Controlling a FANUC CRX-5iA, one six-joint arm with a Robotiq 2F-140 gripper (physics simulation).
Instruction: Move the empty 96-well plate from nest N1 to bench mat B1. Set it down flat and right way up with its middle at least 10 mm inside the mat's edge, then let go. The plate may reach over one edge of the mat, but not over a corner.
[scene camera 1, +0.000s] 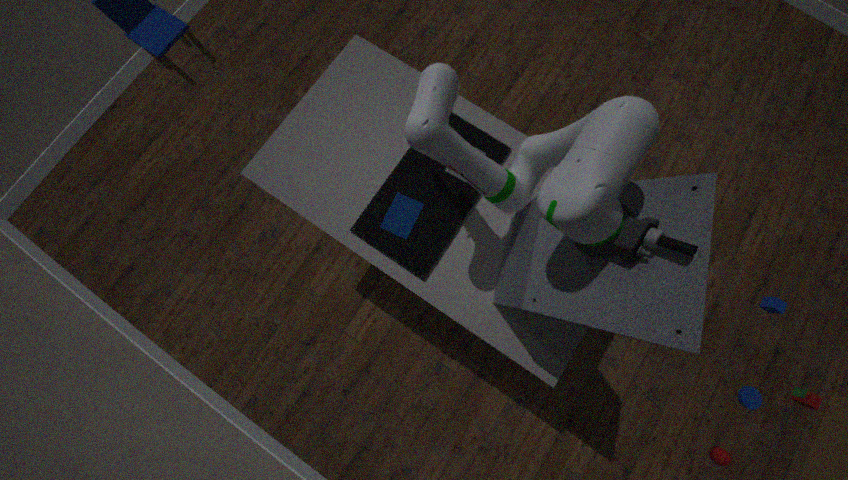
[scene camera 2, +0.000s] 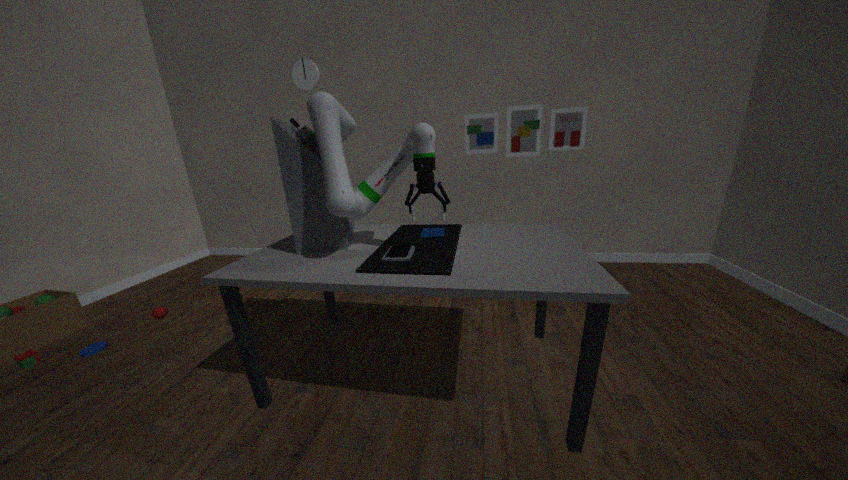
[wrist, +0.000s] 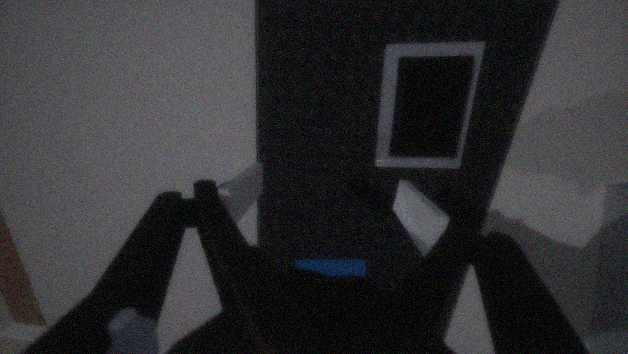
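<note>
A light grey rectangular frame, which looks like nest N1, lies on the black board. A very dark rectangle fills it, seemingly the plate; its wells are too dark to make out. In scene camera 1 the arm covers most of the frame. A flat blue rectangle, seemingly mat B1, lies towards the board's other end; the gripper body partly hides it in the wrist view. My gripper is open and empty, pointing down above the board, apart from the plate.
The board lies on a light table. The arm's grey mounting block stands beside the board. The arm's forearm reaches over the board. A toy box and scattered toys are on the floor.
</note>
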